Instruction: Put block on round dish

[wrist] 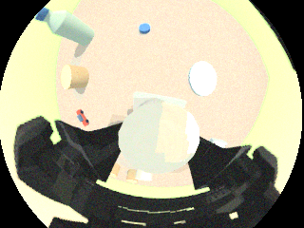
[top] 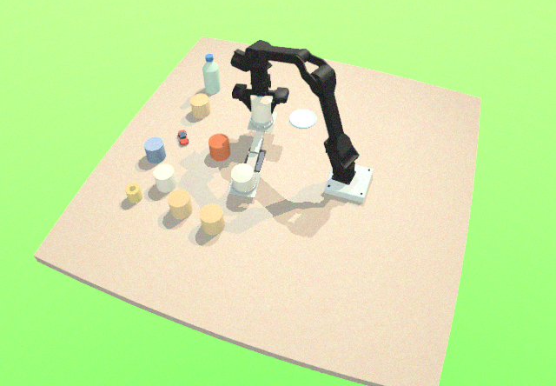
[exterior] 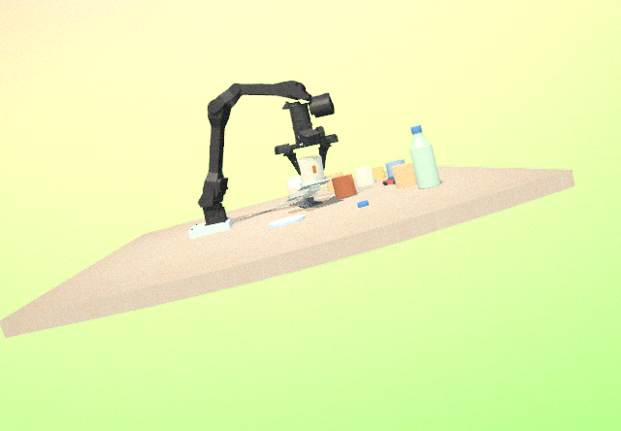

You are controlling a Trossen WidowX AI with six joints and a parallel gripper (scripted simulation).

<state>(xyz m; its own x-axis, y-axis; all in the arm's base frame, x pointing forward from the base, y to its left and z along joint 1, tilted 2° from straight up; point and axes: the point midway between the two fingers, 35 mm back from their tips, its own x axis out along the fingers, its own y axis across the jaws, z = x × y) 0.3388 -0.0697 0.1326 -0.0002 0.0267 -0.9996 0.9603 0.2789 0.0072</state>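
Right now the pale green block is 2 cm below my gripper tip and 1 cm to the left of it. Also, from my gripper tip: blue cap: 19 cm to the right, 12 cm ahead, 10 cm below; round dish: 14 cm to the right, 10 cm below, 9 cm behind; orange cylinder: 17 cm to the left, 8 cm ahead, 7 cm below.
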